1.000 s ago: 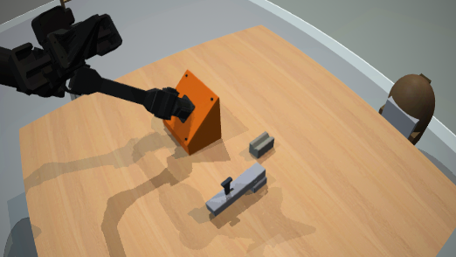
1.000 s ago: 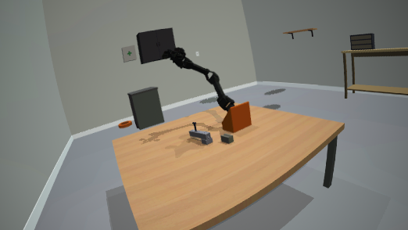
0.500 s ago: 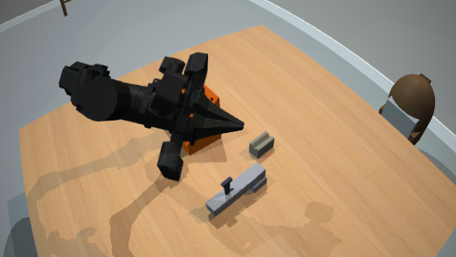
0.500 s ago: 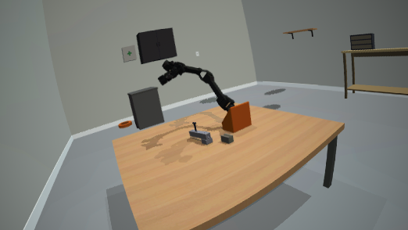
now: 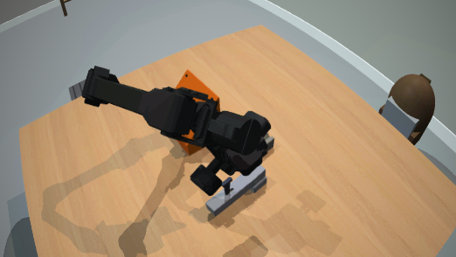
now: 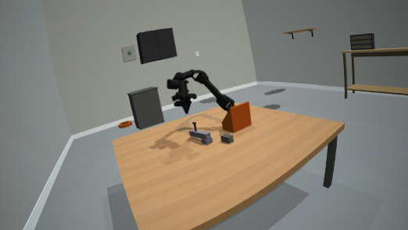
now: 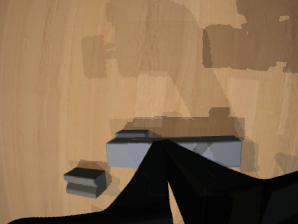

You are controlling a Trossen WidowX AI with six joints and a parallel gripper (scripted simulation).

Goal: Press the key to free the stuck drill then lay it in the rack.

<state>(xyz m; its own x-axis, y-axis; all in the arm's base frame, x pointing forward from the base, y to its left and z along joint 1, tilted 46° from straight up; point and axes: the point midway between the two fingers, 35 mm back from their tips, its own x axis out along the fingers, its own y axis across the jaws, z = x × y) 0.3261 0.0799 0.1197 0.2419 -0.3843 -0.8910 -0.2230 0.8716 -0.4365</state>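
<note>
My gripper tip is now 5 cm past the dark key, 2 cm to the left of it and 11 cm above it. Also, from my gripper tip: drill (6 cm behind, 3 cm to the left, 15 cm below); grey block (5 cm behind, 2 cm to the left, 16 cm below); grey rack (15 cm behind, 17 cm to the left, 17 cm below).
</note>
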